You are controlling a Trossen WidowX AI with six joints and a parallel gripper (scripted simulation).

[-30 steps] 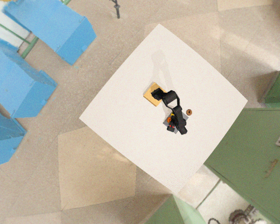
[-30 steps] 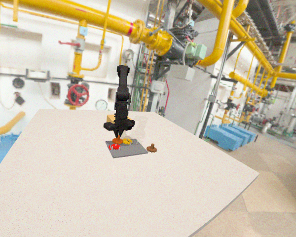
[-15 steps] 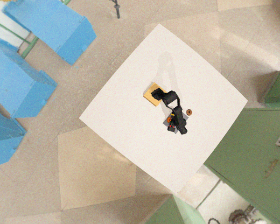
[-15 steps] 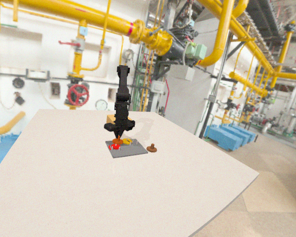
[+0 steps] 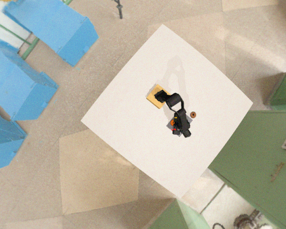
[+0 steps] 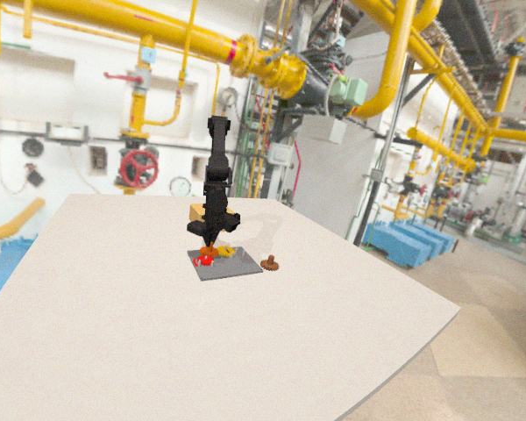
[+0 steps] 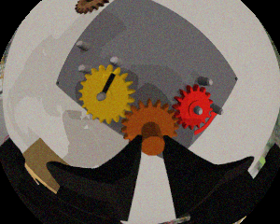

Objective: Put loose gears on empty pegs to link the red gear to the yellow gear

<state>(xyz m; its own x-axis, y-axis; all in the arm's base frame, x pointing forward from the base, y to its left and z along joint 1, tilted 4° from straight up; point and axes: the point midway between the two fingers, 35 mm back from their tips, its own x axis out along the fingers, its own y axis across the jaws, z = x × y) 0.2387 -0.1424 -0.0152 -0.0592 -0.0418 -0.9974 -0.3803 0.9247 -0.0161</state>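
The orange gear lies 1 cm below my gripper tip. The rest, counted from my gripper tip: red gear (4 cm ahead, 4 cm to the right, 2 cm below); yellow gear (1 cm ahead, 6 cm to the left, 2 cm below); grey board (6 cm ahead, 2 cm to the left, 3 cm below).
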